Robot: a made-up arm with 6 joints.
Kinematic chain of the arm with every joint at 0, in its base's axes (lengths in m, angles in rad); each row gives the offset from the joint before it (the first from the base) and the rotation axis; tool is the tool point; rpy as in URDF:
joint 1: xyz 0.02 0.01 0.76 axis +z
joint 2: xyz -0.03 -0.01 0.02 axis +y
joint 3: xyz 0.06 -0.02 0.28 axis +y
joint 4: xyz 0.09 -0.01 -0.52 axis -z
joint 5: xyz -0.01 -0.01 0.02 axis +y
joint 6: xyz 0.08 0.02 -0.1 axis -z
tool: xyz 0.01 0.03 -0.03 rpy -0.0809 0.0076 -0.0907
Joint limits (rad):
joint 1: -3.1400..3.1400
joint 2: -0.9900..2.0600
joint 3: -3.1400..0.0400
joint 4: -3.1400..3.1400
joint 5: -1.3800..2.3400
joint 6: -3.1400..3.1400
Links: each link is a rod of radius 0.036 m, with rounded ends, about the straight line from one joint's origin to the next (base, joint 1, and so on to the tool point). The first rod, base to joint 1, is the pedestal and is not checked.
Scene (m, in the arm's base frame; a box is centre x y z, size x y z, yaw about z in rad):
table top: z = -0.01
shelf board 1: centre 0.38 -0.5 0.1 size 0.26 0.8 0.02 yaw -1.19
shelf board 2: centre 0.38 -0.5 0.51 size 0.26 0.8 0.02 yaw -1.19
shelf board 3: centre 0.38 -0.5 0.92 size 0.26 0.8 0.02 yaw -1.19
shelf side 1: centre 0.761 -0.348 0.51 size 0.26 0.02 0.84 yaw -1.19
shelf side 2: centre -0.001 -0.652 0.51 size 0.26 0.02 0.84 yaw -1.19
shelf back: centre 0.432 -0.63 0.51 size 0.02 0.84 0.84 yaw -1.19
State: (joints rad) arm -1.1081 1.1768 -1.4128 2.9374 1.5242 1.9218
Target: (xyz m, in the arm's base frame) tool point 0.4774 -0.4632 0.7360
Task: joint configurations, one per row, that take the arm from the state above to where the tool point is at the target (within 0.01 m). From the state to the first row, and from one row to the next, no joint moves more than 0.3 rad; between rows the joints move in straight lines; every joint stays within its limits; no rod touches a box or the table.
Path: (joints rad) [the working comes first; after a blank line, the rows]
Joints at the target: -0.8596 0.4038 -1.0624 2.7429 1.9991 2.0319
Straight joint move there: touches shelf board 2.

1: -1.1091 1.0819 -1.1566 2.8931 1.5956 1.9495
2: -1.1102 0.9870 -0.9003 2.8487 1.6670 1.9772
3: -1.1112 0.8921 -0.6441 2.8044 1.7384 2.0049
4: -1.0200 0.6414 -0.5746 2.7177 1.8888 2.0446
5: -0.9287 0.3907 -0.5052 2.6310 2.0392 2.0843
6: -0.8375 0.1400 -0.4357 2.5443 2.1896 2.1240
7: -0.7462 -0.1107 -0.3663 2.4576 2.3400 2.1637
8: -0.7840 0.0608 -0.5983 2.5527 2.2264 2.1197
9: -0.8218 0.2323 -0.8304 2.6478 2.1127 2.0758
10: -0.8596 0.4038 -1.0624 2.7429 1.9991 2.0319

